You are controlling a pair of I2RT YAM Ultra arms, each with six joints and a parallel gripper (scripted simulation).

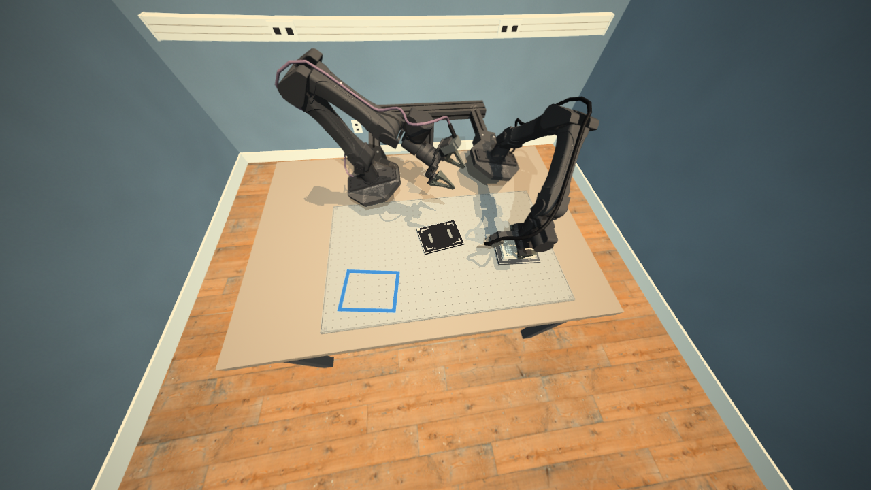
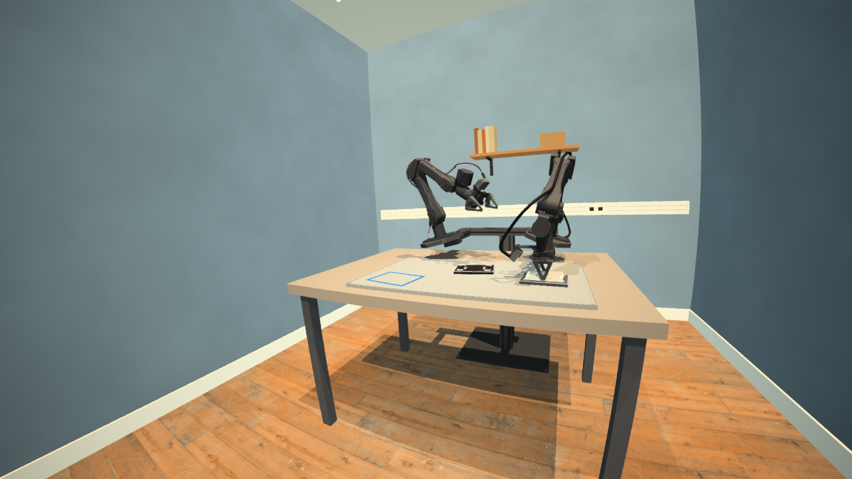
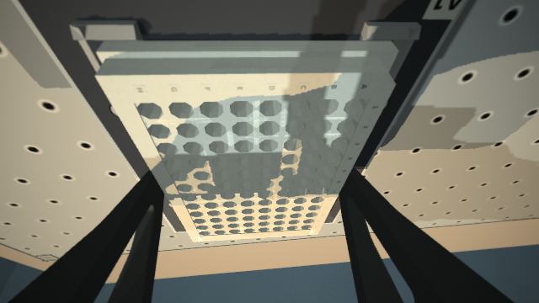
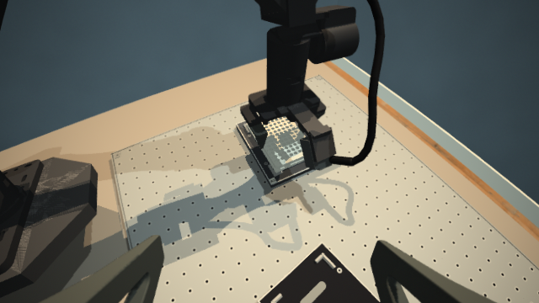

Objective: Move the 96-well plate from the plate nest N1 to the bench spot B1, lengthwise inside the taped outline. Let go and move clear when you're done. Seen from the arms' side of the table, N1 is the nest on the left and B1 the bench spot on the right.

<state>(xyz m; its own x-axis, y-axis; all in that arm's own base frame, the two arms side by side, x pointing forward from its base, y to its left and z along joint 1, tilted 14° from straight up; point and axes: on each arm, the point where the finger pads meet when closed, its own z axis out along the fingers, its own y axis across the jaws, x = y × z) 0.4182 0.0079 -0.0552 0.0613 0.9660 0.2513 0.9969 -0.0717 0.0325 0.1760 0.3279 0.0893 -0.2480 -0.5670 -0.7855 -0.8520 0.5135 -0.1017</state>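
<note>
The black plate nest lies 270 mm to the right of my left hand, 140 mm behind it and 20 mm below it. Round my left hand: 96-well plate: 10 mm below.
</note>
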